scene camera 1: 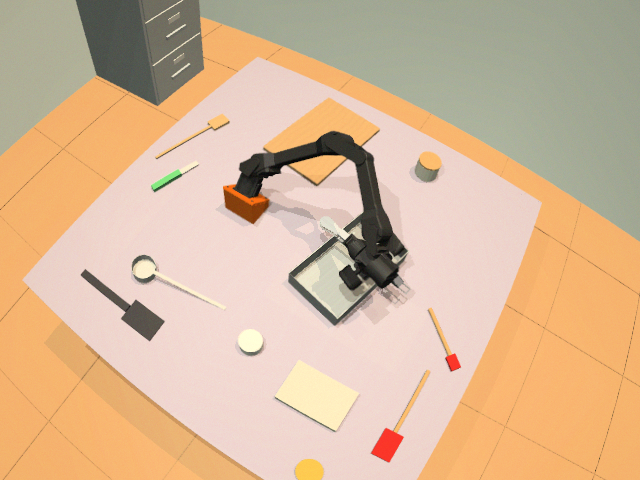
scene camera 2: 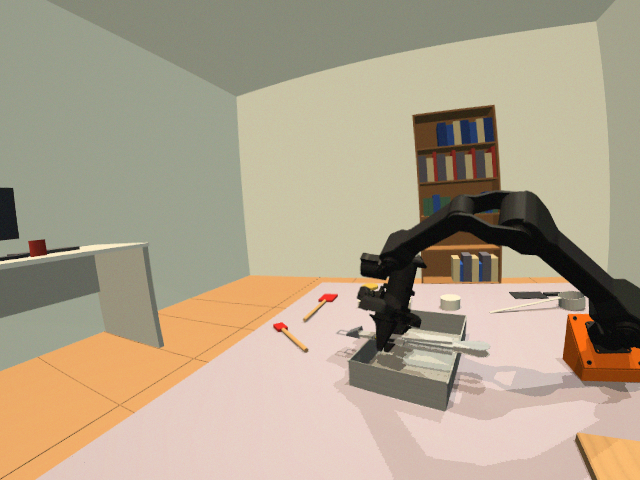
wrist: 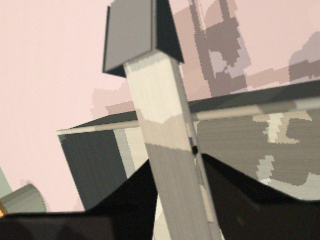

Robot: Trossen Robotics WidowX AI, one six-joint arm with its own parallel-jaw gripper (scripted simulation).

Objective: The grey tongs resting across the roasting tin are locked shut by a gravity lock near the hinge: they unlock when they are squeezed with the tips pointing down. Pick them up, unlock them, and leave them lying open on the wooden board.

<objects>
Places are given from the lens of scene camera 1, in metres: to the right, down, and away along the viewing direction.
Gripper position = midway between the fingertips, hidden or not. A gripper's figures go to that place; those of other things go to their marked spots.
gripper (scene camera 1: 378, 266): 0.17, 0.08, 1.36
cream board (scene camera 1: 317, 396): -0.01, 0.40, 1.16
black spatula (scene camera 1: 144, 321): -0.49, 0.23, 1.24
</objects>
